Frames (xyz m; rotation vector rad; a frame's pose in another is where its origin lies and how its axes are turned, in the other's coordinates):
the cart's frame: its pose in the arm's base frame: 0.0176 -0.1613 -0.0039 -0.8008 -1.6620 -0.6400
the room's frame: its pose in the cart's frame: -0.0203 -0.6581 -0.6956 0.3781 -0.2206 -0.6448
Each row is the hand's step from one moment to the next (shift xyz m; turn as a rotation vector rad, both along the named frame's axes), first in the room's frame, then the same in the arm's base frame.
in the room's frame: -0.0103 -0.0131 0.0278 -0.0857 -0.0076 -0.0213
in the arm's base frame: -0.0166 0.0036 -0.0276 0.0689 -0.0006 -0.0558
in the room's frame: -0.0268 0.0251 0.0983 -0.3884 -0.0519 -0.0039
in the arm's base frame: -0.0471 0.0728 -0.0592 0.2412 0.0257 -0.3078
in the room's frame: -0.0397 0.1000 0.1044 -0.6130 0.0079 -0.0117
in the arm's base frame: -0.0243 0.1427 -0.0390 0.4072 0.1156 -0.4436
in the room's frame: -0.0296 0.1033 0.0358 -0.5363 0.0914 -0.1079
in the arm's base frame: 0.0193 0.1115 0.0050 0.4478 0.1282 -0.3011
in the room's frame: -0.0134 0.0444 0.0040 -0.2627 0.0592 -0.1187
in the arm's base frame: 0.0169 0.0427 0.0075 0.2703 0.0444 -0.1075
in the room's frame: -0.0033 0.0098 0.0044 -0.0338 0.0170 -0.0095
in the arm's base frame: 0.0014 0.0111 -0.0004 0.0330 0.0165 -0.0127
